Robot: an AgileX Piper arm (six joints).
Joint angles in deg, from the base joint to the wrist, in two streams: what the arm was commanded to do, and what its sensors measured. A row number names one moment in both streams.
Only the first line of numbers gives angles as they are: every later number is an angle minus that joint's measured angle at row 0.
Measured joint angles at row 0:
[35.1 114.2 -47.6 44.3 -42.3 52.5]
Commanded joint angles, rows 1 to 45:
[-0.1 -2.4 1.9 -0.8 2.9 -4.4]
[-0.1 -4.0 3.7 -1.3 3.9 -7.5]
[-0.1 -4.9 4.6 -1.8 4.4 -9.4]
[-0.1 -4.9 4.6 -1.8 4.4 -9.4]
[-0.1 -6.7 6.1 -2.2 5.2 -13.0]
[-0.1 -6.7 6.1 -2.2 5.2 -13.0]
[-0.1 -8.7 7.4 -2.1 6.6 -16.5]
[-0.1 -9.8 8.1 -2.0 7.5 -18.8]
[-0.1 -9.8 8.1 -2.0 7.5 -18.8]
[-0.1 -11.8 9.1 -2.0 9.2 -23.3]
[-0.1 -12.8 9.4 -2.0 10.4 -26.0]
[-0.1 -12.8 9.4 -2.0 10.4 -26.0]
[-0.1 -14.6 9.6 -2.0 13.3 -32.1]
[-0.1 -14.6 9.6 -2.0 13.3 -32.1]
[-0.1 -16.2 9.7 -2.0 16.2 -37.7]
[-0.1 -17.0 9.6 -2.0 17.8 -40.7]
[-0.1 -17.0 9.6 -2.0 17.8 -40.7]
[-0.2 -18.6 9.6 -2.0 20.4 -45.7]
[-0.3 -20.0 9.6 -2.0 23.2 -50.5]
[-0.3 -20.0 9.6 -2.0 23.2 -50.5]
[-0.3 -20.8 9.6 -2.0 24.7 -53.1]
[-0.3 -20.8 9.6 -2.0 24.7 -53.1]
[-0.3 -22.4 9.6 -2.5 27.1 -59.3]
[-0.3 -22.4 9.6 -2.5 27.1 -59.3]
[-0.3 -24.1 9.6 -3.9 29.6 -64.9]
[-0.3 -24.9 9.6 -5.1 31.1 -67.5]
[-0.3 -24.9 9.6 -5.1 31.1 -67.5]
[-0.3 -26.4 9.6 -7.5 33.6 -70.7]
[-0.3 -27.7 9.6 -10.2 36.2 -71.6]
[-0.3 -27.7 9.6 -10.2 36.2 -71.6]
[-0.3 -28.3 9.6 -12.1 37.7 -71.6]
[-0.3 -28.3 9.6 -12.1 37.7 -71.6]
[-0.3 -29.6 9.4 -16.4 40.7 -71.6]
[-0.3 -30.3 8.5 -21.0 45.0 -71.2]
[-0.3 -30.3 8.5 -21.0 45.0 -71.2]
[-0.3 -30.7 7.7 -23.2 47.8 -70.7]
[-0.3 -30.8 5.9 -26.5 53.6 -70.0]
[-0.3 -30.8 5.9 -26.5 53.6 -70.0]
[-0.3 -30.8 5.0 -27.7 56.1 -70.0]
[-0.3 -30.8 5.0 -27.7 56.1 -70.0]
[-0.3 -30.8 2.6 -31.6 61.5 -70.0]
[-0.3 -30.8 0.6 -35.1 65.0 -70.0]
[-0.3 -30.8 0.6 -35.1 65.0 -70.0]
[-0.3 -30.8 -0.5 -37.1 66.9 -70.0]
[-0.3 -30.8 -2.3 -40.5 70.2 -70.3]
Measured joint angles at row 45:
[0.0 -30.4 0.2 -35.4 65.3 -70.2]
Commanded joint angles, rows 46 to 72:
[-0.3 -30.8 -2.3 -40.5 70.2 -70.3]
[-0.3 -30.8 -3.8 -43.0 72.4 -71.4]
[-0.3 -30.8 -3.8 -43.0 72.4 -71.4]
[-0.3 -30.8 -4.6 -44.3 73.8 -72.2]
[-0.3 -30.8 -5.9 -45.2 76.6 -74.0]
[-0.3 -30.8 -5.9 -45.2 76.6 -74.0]
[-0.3 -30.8 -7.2 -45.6 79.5 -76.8]
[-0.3 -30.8 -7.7 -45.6 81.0 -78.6]
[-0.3 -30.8 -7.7 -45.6 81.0 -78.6]
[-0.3 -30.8 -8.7 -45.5 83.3 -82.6]
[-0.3 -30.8 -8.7 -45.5 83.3 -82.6]
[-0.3 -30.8 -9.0 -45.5 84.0 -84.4]
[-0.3 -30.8 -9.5 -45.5 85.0 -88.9]
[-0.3 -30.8 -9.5 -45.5 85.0 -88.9]
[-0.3 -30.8 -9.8 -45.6 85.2 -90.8]
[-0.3 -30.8 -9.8 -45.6 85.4 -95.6]
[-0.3 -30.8 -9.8 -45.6 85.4 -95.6]
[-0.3 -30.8 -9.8 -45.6 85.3 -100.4]
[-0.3 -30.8 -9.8 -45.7 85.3 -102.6]
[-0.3 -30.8 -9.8 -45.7 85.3 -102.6]
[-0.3 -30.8 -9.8 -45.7 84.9 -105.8]
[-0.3 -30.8 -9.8 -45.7 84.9 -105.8]
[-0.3 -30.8 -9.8 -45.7 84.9 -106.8]
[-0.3 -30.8 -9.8 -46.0 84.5 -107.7]
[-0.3 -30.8 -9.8 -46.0 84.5 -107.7]
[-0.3 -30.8 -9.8 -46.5 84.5 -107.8]
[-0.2 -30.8 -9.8 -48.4 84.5 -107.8]
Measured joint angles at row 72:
[0.0 -30.4 -9.4 -46.4 84.5 -106.6]
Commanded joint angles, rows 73 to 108:
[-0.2 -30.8 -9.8 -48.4 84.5 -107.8]
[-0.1 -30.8 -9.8 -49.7 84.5 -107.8]
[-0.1 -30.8 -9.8 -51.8 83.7 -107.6]
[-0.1 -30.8 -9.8 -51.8 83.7 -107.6]
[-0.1 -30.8 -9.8 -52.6 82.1 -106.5]
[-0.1 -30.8 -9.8 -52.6 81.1 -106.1]
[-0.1 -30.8 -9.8 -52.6 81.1 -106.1]
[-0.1 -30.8 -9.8 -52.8 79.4 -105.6]
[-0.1 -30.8 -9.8 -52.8 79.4 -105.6]
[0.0 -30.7 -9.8 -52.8 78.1 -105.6]
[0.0 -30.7 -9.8 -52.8 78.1 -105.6]
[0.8 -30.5 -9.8 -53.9 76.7 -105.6]
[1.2 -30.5 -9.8 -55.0 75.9 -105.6]
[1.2 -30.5 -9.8 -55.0 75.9 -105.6]
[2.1 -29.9 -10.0 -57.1 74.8 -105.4]
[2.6 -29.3 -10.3 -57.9 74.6 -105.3]
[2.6 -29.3 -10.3 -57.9 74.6 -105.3]
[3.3 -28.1 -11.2 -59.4 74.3 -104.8]
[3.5 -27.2 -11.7 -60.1 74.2 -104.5]
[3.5 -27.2 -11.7 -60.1 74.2 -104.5]
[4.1 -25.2 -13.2 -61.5 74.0 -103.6]
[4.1 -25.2 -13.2 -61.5 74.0 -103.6]
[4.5 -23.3 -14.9 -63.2 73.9 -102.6]
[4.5 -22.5 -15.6 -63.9 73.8 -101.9]
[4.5 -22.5 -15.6 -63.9 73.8 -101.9]
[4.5 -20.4 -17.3 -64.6 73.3 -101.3]
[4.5 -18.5 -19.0 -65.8 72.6 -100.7]
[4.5 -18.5 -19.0 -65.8 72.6 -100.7]
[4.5 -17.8 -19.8 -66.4 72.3 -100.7]
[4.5 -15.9 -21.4 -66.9 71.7 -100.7]
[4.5 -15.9 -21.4 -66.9 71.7 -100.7]
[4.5 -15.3 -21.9 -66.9 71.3 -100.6]
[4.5 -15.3 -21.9 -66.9 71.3 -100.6]
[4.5 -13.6 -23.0 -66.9 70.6 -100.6]
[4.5 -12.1 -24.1 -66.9 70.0 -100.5]
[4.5 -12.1 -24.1 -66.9 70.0 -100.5]
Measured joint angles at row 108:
[4.4 -13.9 -22.6 -66.4 71.2 -101.4]
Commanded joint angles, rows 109 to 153:
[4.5 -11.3 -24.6 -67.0 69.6 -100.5]
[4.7 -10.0 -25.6 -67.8 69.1 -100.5]
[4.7 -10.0 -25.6 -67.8 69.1 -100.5]
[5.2 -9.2 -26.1 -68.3 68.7 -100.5]
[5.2 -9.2 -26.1 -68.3 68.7 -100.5]
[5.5 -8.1 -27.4 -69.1 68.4 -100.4]
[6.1 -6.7 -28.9 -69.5 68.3 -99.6]
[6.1 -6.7 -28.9 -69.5 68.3 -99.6]
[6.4 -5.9 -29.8 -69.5 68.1 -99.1]
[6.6 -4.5 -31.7 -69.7 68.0 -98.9]
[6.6 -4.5 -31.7 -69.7 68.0 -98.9]
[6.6 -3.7 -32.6 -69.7 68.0 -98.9]
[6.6 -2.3 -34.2 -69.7 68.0 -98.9]
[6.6 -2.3 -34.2 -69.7 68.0 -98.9]
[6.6 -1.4 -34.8 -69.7 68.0 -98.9]
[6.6 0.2 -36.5 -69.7 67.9 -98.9]
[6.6 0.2 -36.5 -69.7 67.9 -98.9]
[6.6 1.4 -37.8 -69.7 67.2 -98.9]
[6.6 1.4 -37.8 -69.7 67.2 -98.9]
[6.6 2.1 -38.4 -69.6 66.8 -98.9]
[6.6 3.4 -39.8 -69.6 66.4 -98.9]
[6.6 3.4 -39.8 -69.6 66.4 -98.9]
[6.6 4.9 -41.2 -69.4 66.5 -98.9]
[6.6 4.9 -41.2 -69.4 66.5 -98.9]
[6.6 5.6 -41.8 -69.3 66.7 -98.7]
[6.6 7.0 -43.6 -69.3 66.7 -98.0]
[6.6 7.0 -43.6 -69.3 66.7 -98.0]
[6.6 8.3 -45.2 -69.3 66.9 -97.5]
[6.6 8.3 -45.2 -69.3 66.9 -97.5]
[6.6 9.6 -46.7 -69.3 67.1 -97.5]
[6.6 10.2 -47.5 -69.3 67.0 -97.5]
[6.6 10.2 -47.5 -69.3 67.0 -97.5]
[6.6 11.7 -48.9 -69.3 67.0 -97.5]
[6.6 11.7 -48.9 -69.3 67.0 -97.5]
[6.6 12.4 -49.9 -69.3 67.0 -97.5]
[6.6 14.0 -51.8 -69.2 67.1 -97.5]
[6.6 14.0 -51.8 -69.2 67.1 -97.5]
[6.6 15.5 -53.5 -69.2 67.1 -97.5]
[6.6 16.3 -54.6 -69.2 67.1 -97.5]
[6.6 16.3 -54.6 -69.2 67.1 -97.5]
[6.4 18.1 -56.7 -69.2 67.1 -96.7]
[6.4 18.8 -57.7 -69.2 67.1 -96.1]
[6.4 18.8 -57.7 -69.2 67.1 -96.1]
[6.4 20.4 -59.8 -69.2 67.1 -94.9]
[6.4 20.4 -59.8 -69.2 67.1 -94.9]
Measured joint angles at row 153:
[6.6 18.6 -57.1 -69.2 67.1 -96.8]
